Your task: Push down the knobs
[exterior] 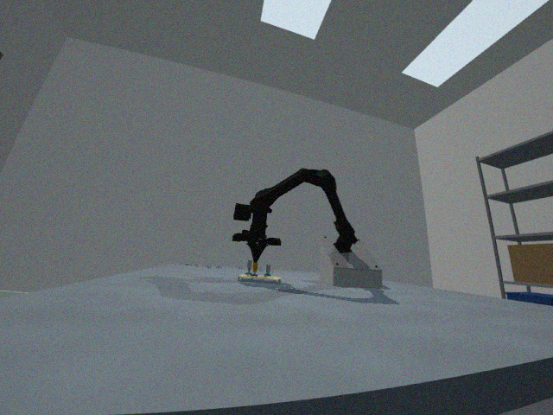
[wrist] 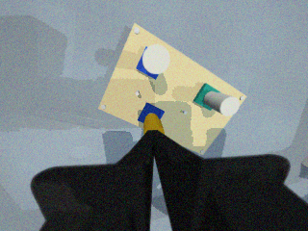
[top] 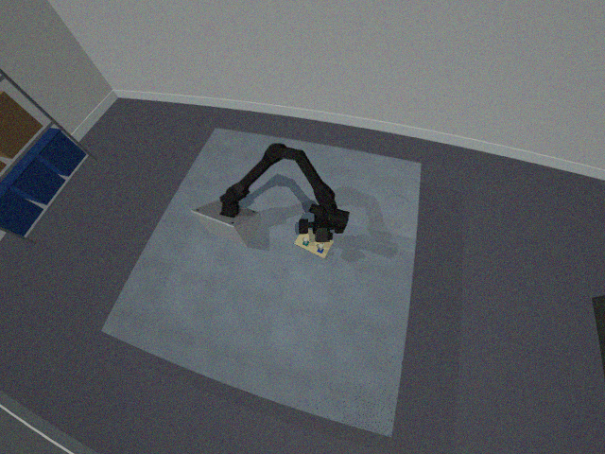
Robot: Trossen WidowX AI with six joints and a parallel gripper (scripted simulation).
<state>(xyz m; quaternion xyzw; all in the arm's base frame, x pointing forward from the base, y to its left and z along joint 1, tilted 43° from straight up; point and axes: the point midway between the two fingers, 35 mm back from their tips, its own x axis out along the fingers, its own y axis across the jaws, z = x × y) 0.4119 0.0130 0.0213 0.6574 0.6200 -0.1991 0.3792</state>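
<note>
The orange knob is 2 cm below my gripper tip. Also, from my gripper tip: grey knob (6 cm behind, 4 cm to the right, 2 cm below).
</note>
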